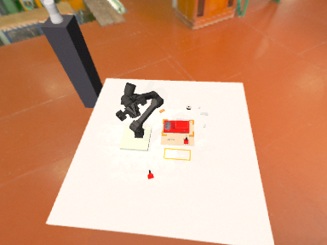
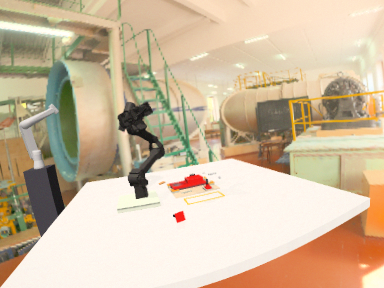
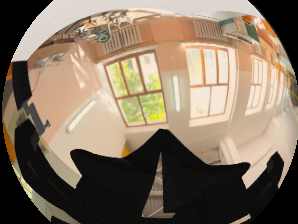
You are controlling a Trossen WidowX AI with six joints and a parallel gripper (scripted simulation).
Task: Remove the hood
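Right now my gripper tip is 250 mm short of the red hood, 250 mm to the right of it and 420 mm above it.
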